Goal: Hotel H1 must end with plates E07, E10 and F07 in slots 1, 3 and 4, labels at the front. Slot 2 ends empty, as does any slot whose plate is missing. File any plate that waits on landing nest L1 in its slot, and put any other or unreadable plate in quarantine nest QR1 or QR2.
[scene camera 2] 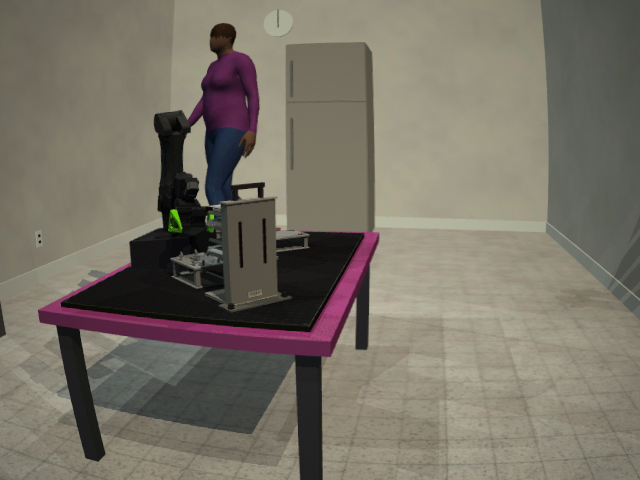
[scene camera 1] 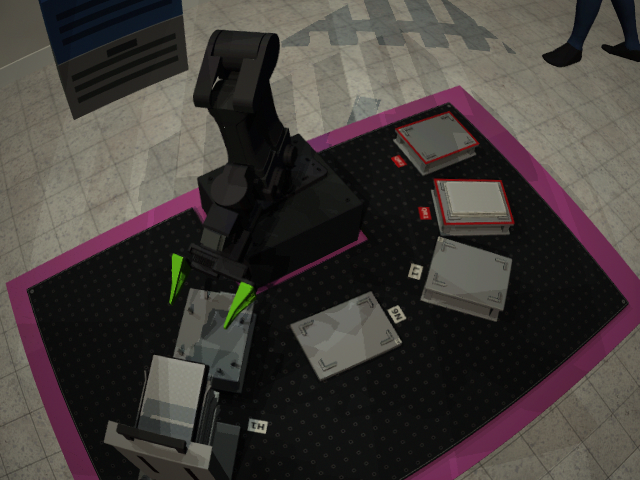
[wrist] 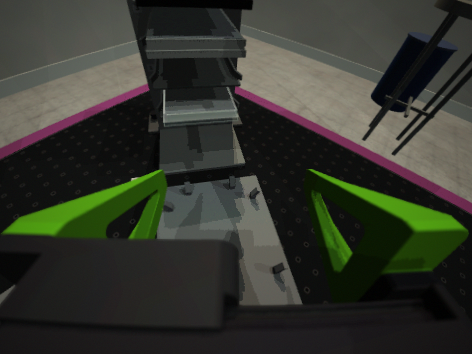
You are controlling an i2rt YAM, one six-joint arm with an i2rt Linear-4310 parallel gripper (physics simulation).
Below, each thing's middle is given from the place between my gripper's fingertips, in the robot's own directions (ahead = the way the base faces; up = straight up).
Labels:
I see my gripper 13 cm short of the clear plate [wrist: 193, 106], 12 cm to the left of it and 3 cm above it. The rest, counted from my hand: flat nest [scene camera 1: 337, 339] 24 cm to the left, 14 cm below, 12 cm ahead.

